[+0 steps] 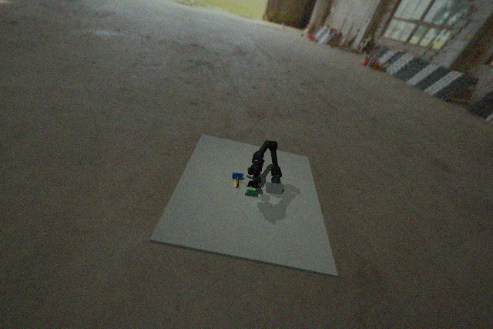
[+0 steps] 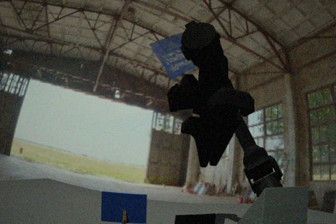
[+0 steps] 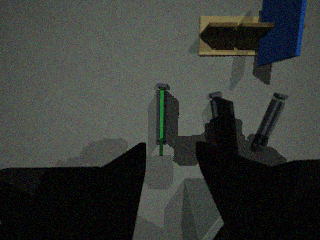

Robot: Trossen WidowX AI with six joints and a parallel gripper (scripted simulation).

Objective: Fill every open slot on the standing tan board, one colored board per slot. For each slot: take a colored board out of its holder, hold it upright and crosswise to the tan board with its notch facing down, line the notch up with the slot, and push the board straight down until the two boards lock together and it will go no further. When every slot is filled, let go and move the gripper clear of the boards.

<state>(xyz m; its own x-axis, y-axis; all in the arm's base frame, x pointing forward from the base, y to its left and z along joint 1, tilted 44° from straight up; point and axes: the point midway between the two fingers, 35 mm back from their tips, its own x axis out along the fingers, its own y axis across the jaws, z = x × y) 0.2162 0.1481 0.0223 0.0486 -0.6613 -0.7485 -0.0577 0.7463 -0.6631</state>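
The green board lies 150 mm below my gripper tip, 20 mm behind it and 10 mm to the left of it. Round my gripper tip: tan board 150 mm below, 130 mm ahead, 120 mm to the right; then dark flat piece 150 mm below, 100 mm to the right, 20 mm behind; then blue board 140 mm to the right, 130 mm ahead, 120 mm below.
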